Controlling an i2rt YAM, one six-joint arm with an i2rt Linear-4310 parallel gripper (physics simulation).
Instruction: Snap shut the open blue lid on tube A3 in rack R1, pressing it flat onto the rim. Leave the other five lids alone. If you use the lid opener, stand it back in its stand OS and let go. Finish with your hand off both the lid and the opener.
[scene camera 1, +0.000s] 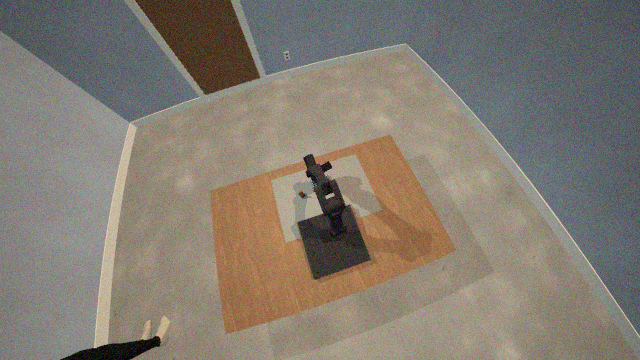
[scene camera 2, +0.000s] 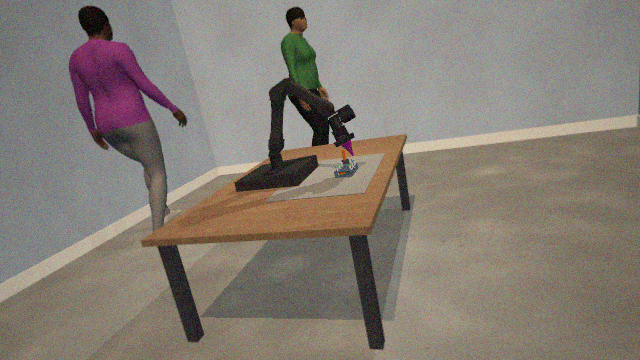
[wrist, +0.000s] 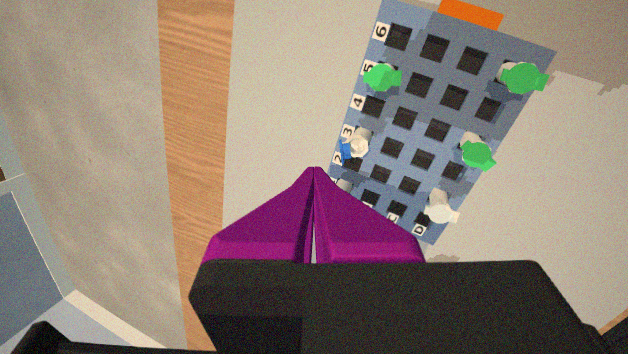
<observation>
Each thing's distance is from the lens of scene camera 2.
grey mat (scene camera 2: 321, 183): 185 cm
</observation>
